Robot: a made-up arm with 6 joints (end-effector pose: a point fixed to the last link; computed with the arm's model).
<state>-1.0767 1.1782 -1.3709 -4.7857 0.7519 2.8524</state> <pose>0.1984 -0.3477 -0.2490 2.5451 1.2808 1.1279</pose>
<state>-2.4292 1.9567 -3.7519 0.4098 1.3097 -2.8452</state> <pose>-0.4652 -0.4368 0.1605 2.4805 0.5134 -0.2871</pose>
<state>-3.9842 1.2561 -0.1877 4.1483 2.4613 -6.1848</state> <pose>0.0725 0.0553 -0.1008 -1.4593 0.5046 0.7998</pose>
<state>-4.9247 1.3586 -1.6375 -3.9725 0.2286 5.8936</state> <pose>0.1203 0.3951 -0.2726 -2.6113 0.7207 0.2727</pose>
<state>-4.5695 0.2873 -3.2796 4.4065 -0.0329 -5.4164</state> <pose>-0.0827 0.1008 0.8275 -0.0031 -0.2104 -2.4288</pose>
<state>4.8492 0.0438 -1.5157 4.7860 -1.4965 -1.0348</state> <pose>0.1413 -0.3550 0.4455 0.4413 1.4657 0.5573</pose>
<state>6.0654 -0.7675 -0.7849 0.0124 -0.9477 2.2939</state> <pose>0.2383 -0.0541 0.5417 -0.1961 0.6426 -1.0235</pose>
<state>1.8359 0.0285 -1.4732 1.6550 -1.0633 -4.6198</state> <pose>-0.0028 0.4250 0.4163 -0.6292 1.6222 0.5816</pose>
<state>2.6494 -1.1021 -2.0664 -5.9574 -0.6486 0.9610</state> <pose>0.3501 -0.1490 0.6970 0.3768 0.5801 0.7664</pose>
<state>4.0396 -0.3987 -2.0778 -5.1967 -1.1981 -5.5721</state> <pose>-0.1085 0.0140 0.7369 -1.1242 0.4810 2.0947</pose>
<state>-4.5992 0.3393 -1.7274 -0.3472 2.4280 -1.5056</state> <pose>-0.0151 0.4590 0.2794 0.1021 2.3850 -1.3177</pose>
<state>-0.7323 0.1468 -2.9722 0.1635 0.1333 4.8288</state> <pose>0.0600 -0.0662 0.8666 0.4472 0.1519 1.1022</pose>
